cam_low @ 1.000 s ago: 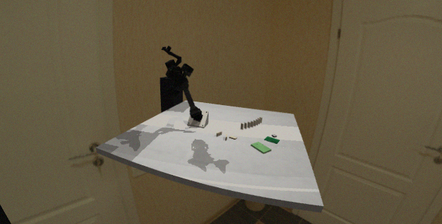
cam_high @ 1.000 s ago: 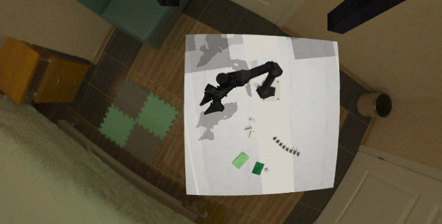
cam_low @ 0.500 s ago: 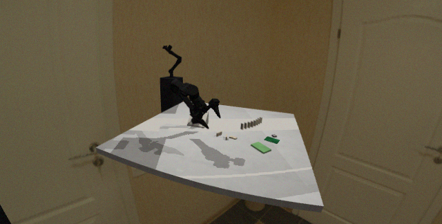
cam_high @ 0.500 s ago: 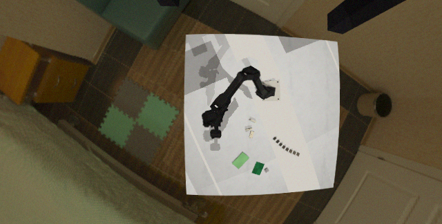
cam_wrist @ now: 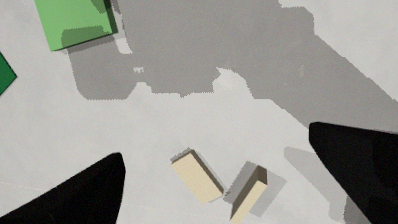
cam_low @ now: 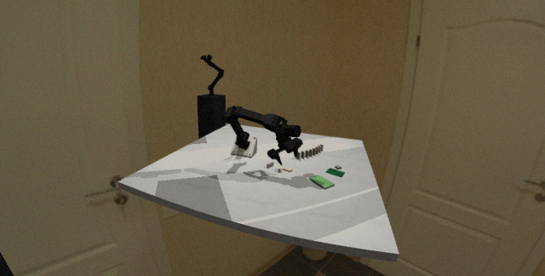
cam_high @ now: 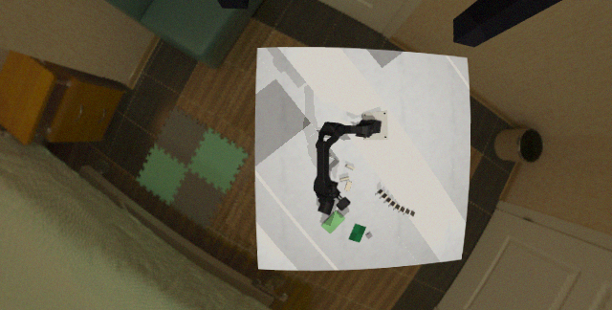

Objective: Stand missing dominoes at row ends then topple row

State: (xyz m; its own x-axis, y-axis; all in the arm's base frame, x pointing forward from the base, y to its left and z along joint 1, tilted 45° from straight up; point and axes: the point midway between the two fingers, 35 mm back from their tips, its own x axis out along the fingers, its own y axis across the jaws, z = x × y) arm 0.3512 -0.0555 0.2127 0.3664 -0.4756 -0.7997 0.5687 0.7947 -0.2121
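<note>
The light green flat pad is 19 cm ahead of my gripper tip, 9 cm below it and 3 cm to the left of it. From my gripper tip the other things lie so: metal piece: 25 cm to the left, 25 cm ahead, 9 cm below; dark green pad: 24 cm ahead, 18 cm to the left, 10 cm below.
</note>
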